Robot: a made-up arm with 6 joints.
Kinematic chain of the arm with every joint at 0, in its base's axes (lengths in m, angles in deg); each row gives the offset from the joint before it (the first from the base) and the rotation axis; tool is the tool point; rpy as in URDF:
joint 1: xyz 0 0 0.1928 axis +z
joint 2: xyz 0 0 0 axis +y
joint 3: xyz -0.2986 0 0.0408 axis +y
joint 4: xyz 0.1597 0 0.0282 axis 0.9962 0 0.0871
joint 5: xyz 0 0 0 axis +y
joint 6: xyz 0.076 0 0.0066 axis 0.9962 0 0.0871
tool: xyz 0 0 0 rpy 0 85 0
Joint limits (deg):
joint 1: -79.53..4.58
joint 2: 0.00..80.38
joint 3: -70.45..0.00
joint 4: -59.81..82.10
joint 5: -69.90..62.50
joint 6: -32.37..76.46
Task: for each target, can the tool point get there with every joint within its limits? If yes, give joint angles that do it. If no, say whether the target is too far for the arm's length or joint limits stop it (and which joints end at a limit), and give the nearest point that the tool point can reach.
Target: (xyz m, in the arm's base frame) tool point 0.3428 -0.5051 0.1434
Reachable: no: too far | nearest point 0.1111 -0.1637 0.3767 | short by 0.474 m
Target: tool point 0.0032 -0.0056 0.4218
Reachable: yes | joints -50.34 33.32 -37.04 -3.29 14.45 -20.57
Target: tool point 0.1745 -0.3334 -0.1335
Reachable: no: joint limits stop it (at a limit: joint 2) | nearest point 0.0534 -0.1021 0.2909 | short by 0.498 m
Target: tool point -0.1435 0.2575 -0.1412
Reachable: no: joint limits stop it (at a limit: joint 2, joint 3, joint 5) | nearest point -0.0477 0.0856 0.1974 | short by 0.392 m
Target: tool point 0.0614 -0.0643 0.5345
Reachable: yes | joints -49.11 55.25 -59.03 -10.43 -18.38 30.72
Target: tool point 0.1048 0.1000 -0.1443
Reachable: no: joint limits stop it (at a limit: joint 1, joint 2, joint 3, joint 5) | nearest point 0.0010 0.1000 0.2002 | short by 0.360 m
